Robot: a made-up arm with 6 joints. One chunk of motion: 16 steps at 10 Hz.
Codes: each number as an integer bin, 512 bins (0 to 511) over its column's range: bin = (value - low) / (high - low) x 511, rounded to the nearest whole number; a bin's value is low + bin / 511 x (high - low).
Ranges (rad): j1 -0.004..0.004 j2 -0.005..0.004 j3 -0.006..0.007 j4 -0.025..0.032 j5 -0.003..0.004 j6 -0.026..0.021
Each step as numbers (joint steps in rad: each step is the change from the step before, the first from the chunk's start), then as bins.
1 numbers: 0.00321 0.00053 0.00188 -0.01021 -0.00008 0.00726
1 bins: 461 314 310 133 213 362
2 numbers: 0.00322 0.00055 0.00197 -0.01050 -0.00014 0.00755
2 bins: 461 315 313 130 209 365
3 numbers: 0.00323 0.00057 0.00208 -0.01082 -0.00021 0.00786
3 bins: 462 316 318 127 204 368
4 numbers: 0.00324 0.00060 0.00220 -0.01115 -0.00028 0.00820
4 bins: 462 318 322 124 199 372
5 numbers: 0.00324 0.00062 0.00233 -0.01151 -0.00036 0.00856
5 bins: 462 319 327 121 193 376
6 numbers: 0.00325 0.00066 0.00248 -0.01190 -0.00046 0.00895
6 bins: 463 321 333 117 185 380
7 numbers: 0.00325 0.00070 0.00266 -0.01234 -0.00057 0.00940
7 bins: 463 324 340 113 177 385
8 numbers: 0.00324 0.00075 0.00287 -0.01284 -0.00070 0.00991
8 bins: 462 326 349 109 168 390
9 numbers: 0.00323 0.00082 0.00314 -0.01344 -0.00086 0.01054
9 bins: 462 330 359 104 156 397
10 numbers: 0.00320 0.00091 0.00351 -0.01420 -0.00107 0.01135
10 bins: 460 336 374 97 141 406
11 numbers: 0.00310 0.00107 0.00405 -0.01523 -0.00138 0.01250
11 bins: 454 345 395 88 118 419
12 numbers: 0.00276 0.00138 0.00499 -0.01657 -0.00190 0.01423
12 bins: 432 362 432 76 80 437
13 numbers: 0.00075 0.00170 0.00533 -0.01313 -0.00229 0.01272
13 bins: 303 380 445 106 52 421
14 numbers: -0.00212 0.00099 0.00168 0.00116 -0.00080 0.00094
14 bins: 120 340 302 235 161 293
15 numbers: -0.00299 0.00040 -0.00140 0.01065 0.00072 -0.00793
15 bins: 65 307 181 320 272 196
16 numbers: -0.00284 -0.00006 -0.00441 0.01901 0.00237 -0.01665
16 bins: 74 280 62 395 392 102
